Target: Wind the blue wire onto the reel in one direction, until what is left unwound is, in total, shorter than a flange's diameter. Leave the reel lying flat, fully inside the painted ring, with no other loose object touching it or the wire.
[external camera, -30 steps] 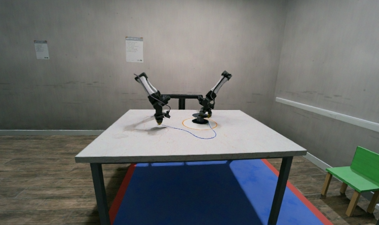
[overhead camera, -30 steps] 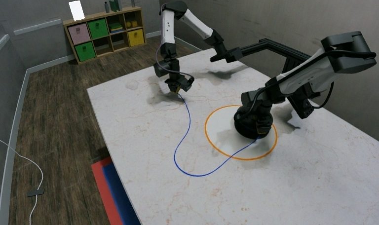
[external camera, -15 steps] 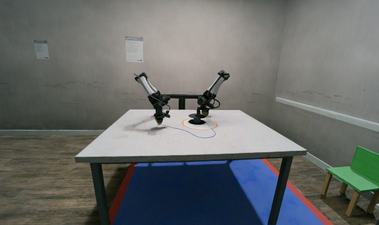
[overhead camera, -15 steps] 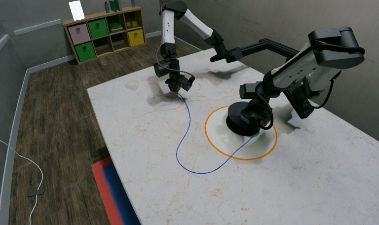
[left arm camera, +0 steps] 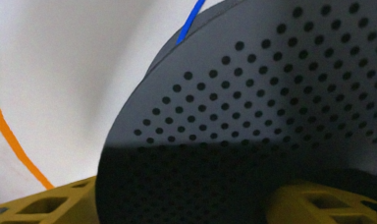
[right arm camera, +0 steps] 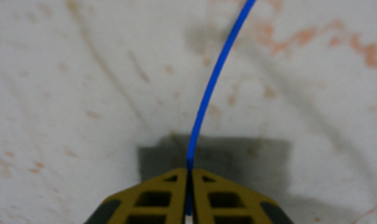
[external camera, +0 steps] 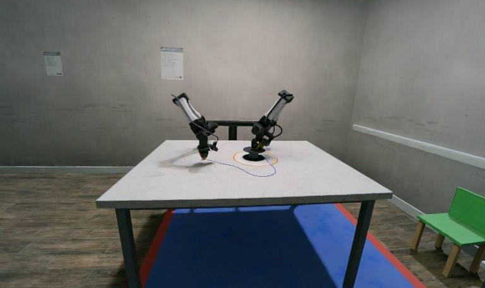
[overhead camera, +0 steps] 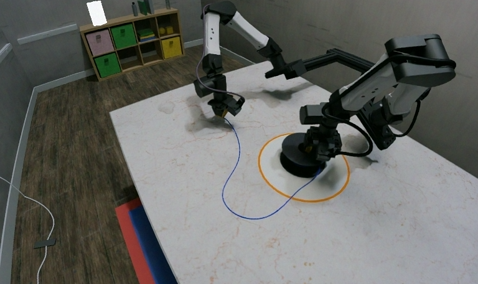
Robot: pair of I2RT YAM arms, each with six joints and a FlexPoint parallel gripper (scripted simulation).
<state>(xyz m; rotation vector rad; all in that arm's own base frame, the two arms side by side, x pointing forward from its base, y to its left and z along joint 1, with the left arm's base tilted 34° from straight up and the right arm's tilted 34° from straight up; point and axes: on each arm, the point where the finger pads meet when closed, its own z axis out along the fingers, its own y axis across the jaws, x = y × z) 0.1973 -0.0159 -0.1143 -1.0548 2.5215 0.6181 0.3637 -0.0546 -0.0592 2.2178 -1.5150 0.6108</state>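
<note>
The dark reel lies 4 cm ahead of my left hand, 4 cm to the right of it and 2 cm below it. From my left hand the other things lie so: orange ring: 4 cm ahead, 3 cm to the right, 6 cm below.
</note>
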